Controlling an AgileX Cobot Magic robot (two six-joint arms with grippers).
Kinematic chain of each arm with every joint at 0, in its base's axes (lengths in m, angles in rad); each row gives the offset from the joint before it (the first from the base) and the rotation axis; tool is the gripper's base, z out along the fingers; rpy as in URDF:
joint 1: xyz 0 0 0.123 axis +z
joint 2: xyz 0 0 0 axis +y
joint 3: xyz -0.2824 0 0.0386 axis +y
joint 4: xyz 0.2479 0 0.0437 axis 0.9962 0 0.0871
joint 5: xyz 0 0 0 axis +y
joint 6: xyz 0.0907 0 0.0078 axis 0.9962 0 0.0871
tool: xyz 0 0 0 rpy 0 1.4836 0
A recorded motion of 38 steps. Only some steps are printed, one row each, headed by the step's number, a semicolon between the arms.
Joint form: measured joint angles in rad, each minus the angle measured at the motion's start. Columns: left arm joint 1, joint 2, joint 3, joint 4, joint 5, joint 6; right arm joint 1, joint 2, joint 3, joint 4, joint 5, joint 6.
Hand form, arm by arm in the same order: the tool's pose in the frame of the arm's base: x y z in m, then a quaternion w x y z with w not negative. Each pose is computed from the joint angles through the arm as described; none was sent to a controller.
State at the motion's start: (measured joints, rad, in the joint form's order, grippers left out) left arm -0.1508 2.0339 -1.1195 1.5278 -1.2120 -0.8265; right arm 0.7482 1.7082 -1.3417 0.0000 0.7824 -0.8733
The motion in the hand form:
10: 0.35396 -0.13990 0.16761 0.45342 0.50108 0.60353 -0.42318; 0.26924 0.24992 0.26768 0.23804 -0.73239 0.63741 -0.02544
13: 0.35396 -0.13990 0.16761 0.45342 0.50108 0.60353 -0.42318; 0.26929 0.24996 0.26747 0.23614 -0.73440 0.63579 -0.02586
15: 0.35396 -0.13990 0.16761 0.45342 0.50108 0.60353 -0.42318; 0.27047 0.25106 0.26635 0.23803 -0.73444 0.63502 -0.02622
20: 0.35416 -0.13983 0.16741 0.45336 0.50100 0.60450 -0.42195; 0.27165 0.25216 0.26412 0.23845 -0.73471 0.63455 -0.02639
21: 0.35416 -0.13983 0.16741 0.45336 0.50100 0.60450 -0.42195; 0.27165 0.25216 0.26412 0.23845 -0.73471 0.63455 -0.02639
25: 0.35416 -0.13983 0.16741 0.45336 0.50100 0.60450 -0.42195; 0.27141 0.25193 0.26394 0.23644 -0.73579 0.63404 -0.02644
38: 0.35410 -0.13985 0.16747 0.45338 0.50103 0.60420 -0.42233; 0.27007 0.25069 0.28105 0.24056 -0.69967 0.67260 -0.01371
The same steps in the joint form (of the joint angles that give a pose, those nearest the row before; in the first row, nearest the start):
10: 0.0000 0.0000 0.0000 0.0000 -0.0008 0.0000; 0.0000 0.0047 -0.0018 0.0000 0.0227 -0.0877
13: 0.0000 0.0000 0.0000 0.0000 -0.0008 0.0000; 0.0000 0.0060 -0.0033 0.0000 0.0267 -0.0930
15: 0.0000 0.0000 0.0000 0.0000 -0.0008 0.0000; 0.0000 0.0113 -0.0052 0.0000 0.0193 -0.0942
20: 0.0000 0.0000 0.0000 0.0000 0.0023 0.0000; 0.0000 0.0182 -0.0052 0.0000 0.0115 -0.0953
21: 0.0000 0.0000 0.0000 0.0000 0.0023 0.0000; 0.0000 0.0182 -0.0052 0.0000 0.0115 -0.0953
25: 0.0000 0.0000 0.0000 0.0000 0.0023 0.0000; 0.0000 0.0182 -0.0051 0.0000 0.0155 -0.0976
38: 0.0000 0.0000 0.0000 0.0000 0.0013 0.0000; 0.0000 -0.0002 -0.0488 0.0000 0.0714 0.0112

